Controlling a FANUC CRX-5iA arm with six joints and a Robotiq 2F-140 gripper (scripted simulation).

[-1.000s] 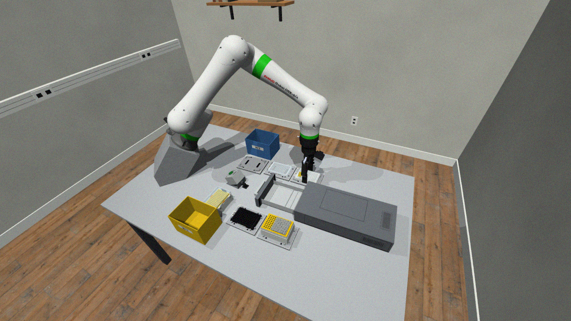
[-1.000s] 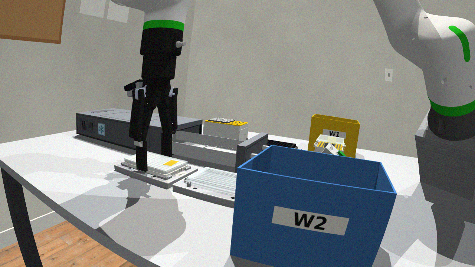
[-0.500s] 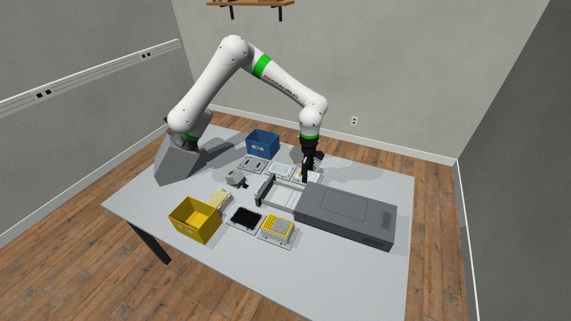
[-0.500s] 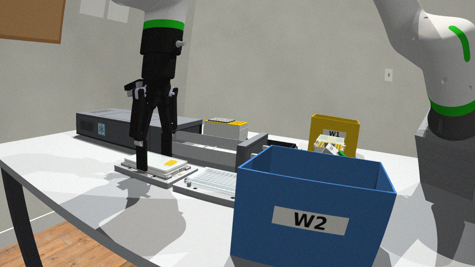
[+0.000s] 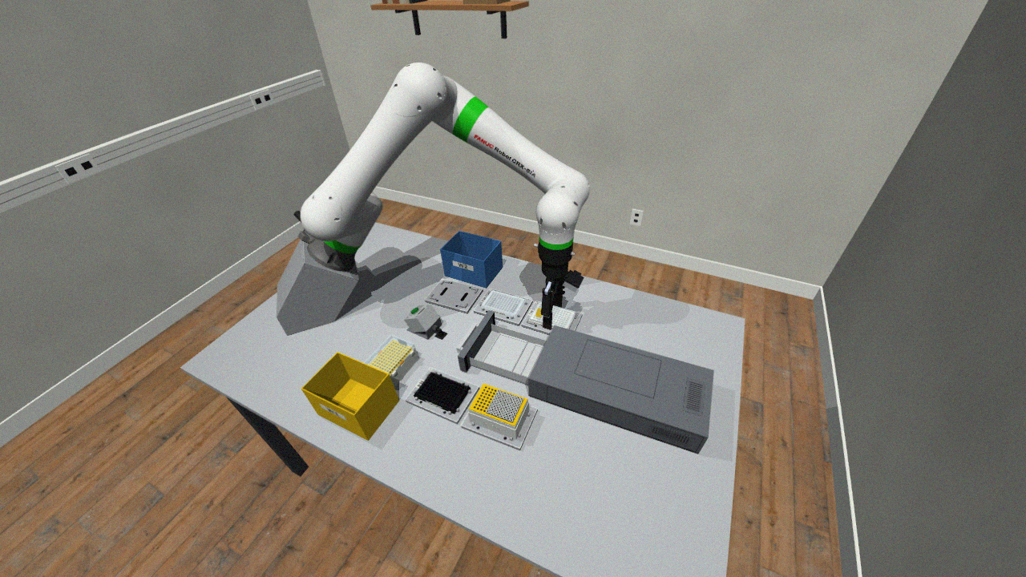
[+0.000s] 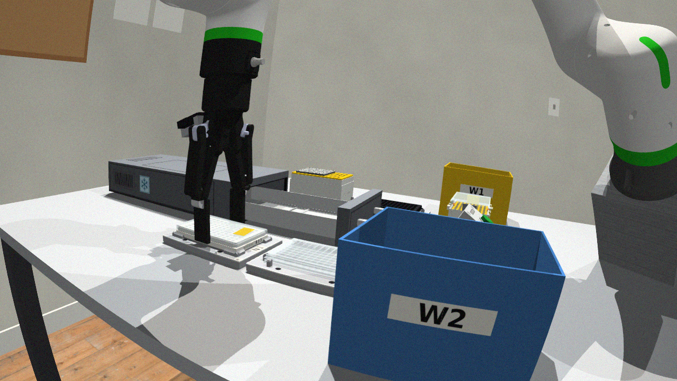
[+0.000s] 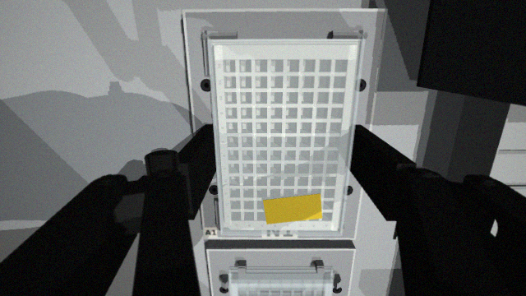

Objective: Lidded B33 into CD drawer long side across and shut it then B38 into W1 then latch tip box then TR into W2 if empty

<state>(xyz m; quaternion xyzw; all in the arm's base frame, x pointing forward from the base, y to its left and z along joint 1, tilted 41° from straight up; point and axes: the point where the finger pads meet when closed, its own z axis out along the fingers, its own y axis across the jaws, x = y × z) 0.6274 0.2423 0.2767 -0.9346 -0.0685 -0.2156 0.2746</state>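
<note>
Right now the cooler drawer is 200 mm to the right of my hand and 10 mm ahead of it. Round my hand: white assay plate 20 mm below; clear plate 170 mm behind, 50 mm to the right, 30 mm below; clear plate lid 20 mm below.
</note>
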